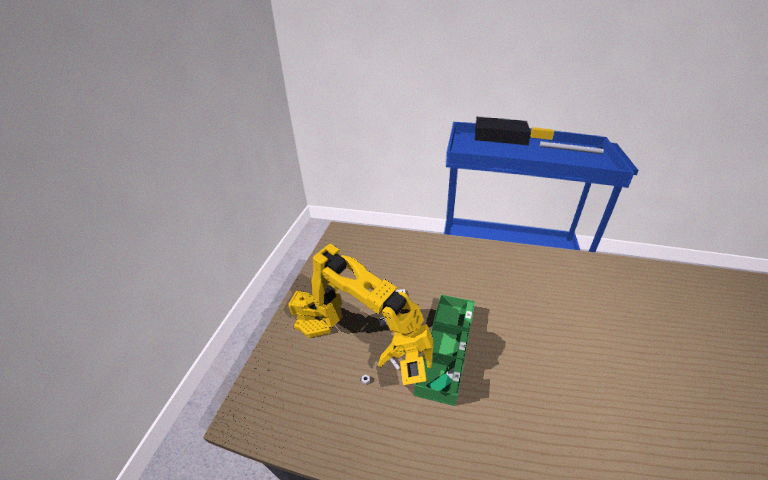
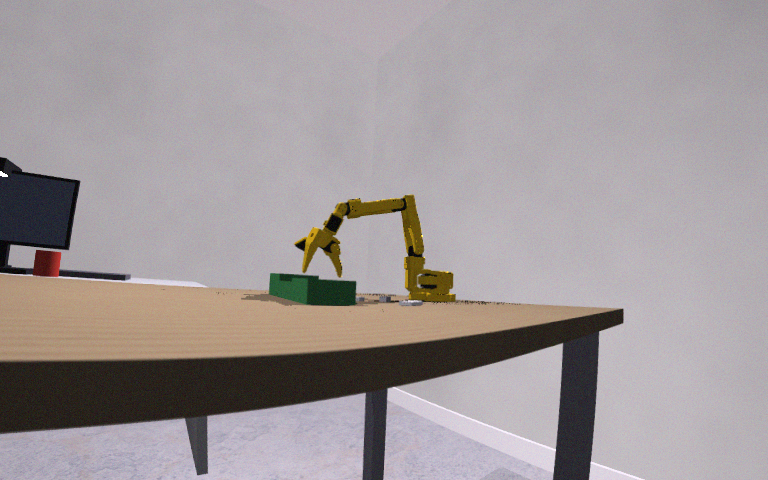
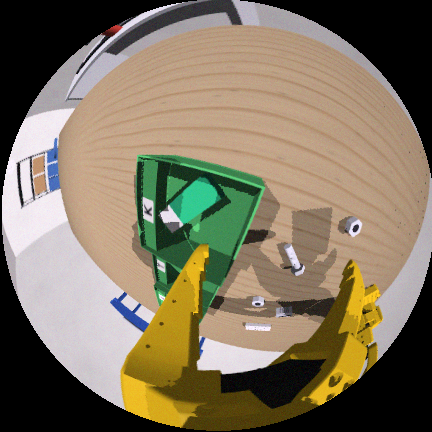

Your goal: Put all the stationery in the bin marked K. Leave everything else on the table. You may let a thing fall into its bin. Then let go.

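Where they show: hand, its tool point: (image 1: 428,366) (image 2: 305,271) (image 3: 208,251); arm's base, origin of its link: (image 1: 324,321) (image 2: 425,300).
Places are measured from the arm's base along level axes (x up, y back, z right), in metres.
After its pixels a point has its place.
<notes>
A green block with a white end (image 3: 200,197) {y -0.288, x 0.020, z 0.119 m} (image 1: 439,382) {y -0.293, x 0.020, z 0.113 m}, which looks like an eraser, lies slantwise inside the bin marked K (image 3: 149,182) {y -0.321, x 0.042, z 0.129 m} (image 1: 434,395) {y -0.287, x 0.024, z 0.145 m}, the end compartment of the green three-part box (image 2: 331,292) {y -0.308, x 0.020, z -0.105 m}. My gripper (image 1: 405,365) (image 2: 322,273) (image 3: 279,254) is open and empty, with a wide gap between its jaws. It hangs above the box's edge, the fixed jaw over the box and the moving jaw over the table side. No other stationery can be made out on the table.
A bolt (image 3: 294,260) {y -0.191, x 0.009, z 0.079 m} and a hex nut (image 3: 353,226) {y -0.145, x 0.008, z 0.130 m} (image 1: 365,378) {y -0.142, x 0.009, z 0.130 m} lie beside the box. A smaller nut (image 3: 258,301) {y -0.196, x 0.009, z -0.007 m}, a grey piece (image 3: 284,312) {y -0.146, x 0.011, z -0.021 m} and a white strip (image 3: 258,327) {y -0.151, x 0.007, z -0.113 m} lie nearer the arm's base. A blue cart (image 1: 532,161) stands beyond the table.
</notes>
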